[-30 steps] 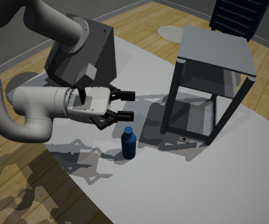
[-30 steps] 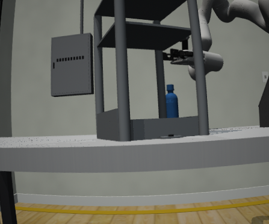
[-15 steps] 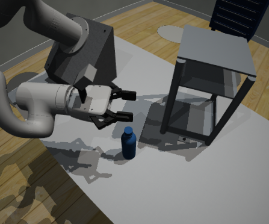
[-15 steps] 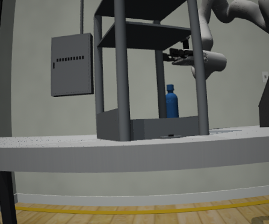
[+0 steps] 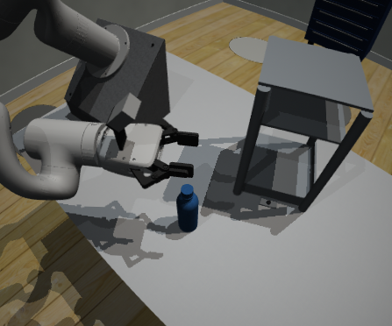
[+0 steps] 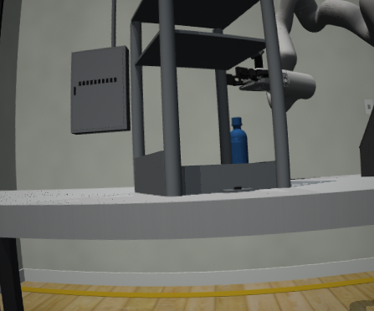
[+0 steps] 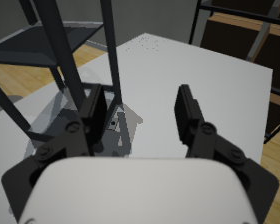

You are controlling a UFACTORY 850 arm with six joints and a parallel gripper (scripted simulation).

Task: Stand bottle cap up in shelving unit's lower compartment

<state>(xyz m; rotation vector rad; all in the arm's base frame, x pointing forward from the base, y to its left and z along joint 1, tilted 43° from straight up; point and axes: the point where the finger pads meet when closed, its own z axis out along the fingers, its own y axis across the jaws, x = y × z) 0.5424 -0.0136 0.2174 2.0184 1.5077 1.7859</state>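
The bottle lies 18 cm below my hand. Also, from my hand: shelving unit: 32 cm to the left, 11 cm below, 6 cm ahead.
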